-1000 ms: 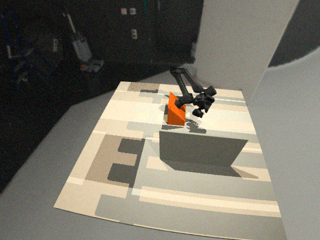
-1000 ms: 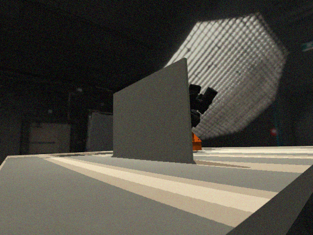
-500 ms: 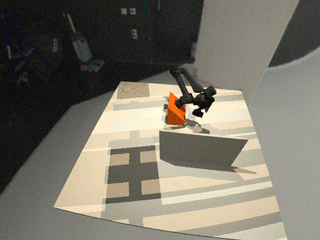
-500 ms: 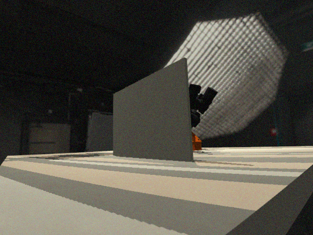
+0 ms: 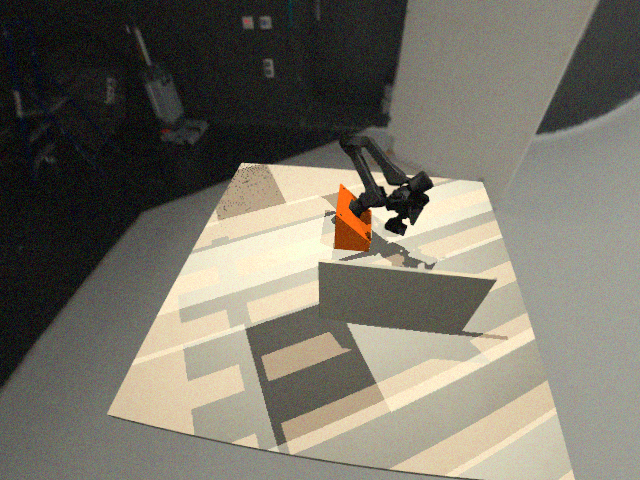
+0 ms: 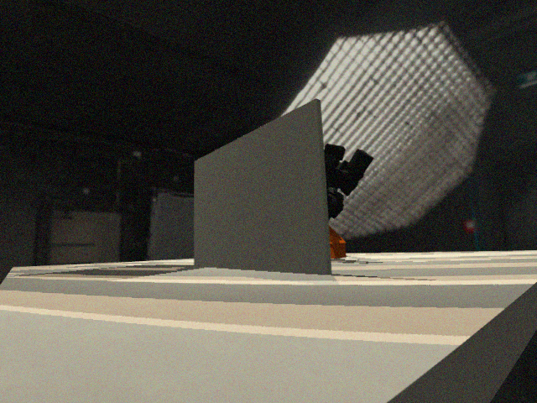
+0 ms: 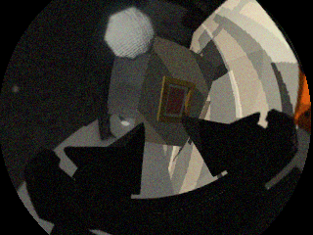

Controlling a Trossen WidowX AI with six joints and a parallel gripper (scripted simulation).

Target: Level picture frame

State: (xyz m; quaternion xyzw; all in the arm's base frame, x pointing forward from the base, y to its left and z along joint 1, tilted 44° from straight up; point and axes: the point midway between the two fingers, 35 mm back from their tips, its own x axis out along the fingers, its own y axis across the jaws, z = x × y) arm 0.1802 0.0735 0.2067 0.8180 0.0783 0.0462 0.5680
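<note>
The picture frame lies 19 cm ahead of my gripper tip and 8 cm below it. Also, from my gripper tip: wall panel 20 cm ahead, 9 cm below.
</note>
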